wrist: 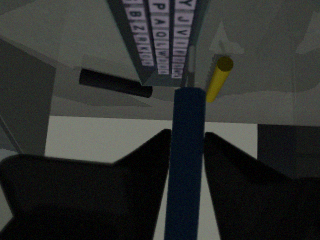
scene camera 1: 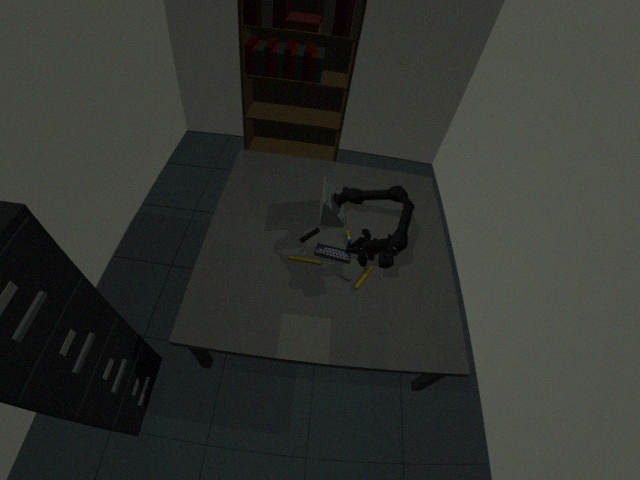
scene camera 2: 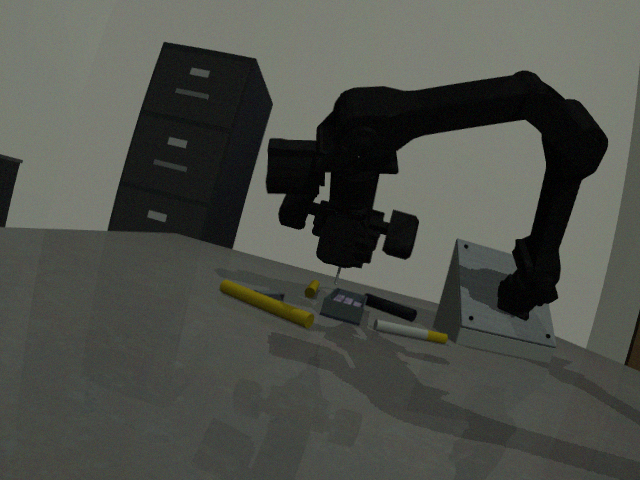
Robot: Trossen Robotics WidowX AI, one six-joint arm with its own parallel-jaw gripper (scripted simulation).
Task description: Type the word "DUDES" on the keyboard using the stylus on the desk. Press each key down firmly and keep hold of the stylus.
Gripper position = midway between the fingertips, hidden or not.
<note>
I see my gripper (scene camera 2: 345, 250), a yellow cylinder (scene camera 2: 293, 314) and a black cylinder (wrist: 89, 78).
My gripper shows as well in the wrist view (wrist: 187, 138). The wrist view does not show the yellow cylinder: it is out of frame.
</note>
